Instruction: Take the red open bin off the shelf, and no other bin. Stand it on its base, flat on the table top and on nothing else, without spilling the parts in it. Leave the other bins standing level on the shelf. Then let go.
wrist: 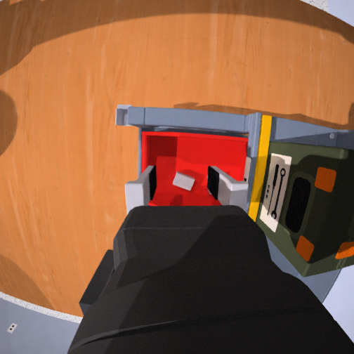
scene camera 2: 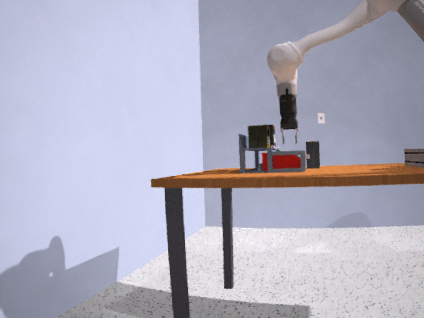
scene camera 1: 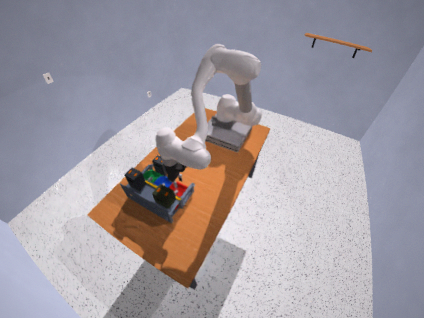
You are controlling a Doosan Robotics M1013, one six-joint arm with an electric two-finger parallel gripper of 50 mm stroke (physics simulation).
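Where they show: gripper, fingertip midpoint: (scene camera 2: 290,143) (scene camera 1: 178,184); arm's base, link origin: (scene camera 1: 224,122).
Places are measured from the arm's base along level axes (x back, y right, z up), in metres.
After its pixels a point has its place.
Observation:
The red open bin (scene camera 1: 180,190) @(x -0.785, y -0.036, z -0.063 m) (scene camera 2: 286,161) @(x -0.819, y -0.091, z -0.029 m) (wrist: 200,150) sits in the lower front of the grey shelf (scene camera 1: 146,198) @(x -0.984, y 0.073, z 0.028 m) (scene camera 2: 242,156) @(x -0.998, y -0.121, z -0.003 m) (wrist: 190,119), at its end. A small grey part (wrist: 184,181) shows inside it. My gripper (scene camera 2: 290,143) @(x -0.805, y -0.049, z 0.044 m) (wrist: 181,176) is open and points down above the red bin, with a gap below the fingertips in scene camera 2. In the wrist view its fingers are spread left and right across the bin's width, and its body hides the bin's near end. In scene camera 1 the arm partly covers the gripper.
A blue bin (scene camera 1: 162,182) @(x -0.793, y 0.116, z -0.063 m) and a green bin (scene camera 1: 151,175) @(x -0.784, y 0.228, z -0.062 m) stand beside the red one. A dark green case (scene camera 1: 164,196) @(x -0.955, y -0.070, z 0.125 m) (scene camera 2: 258,136) @(x -0.933, y -0.093, z 0.078 m) (wrist: 307,200) stands on the shelf's upper level, as does a black case (scene camera 1: 134,179) @(x -0.961, y 0.148, z 0.146 m). Another black case (scene camera 2: 313,154) @(x -0.702, y 0.137, z -0.005 m) stands on the table (scene camera 2: 360,176) @(x -0.566, y -0.397, z -0.074 m).

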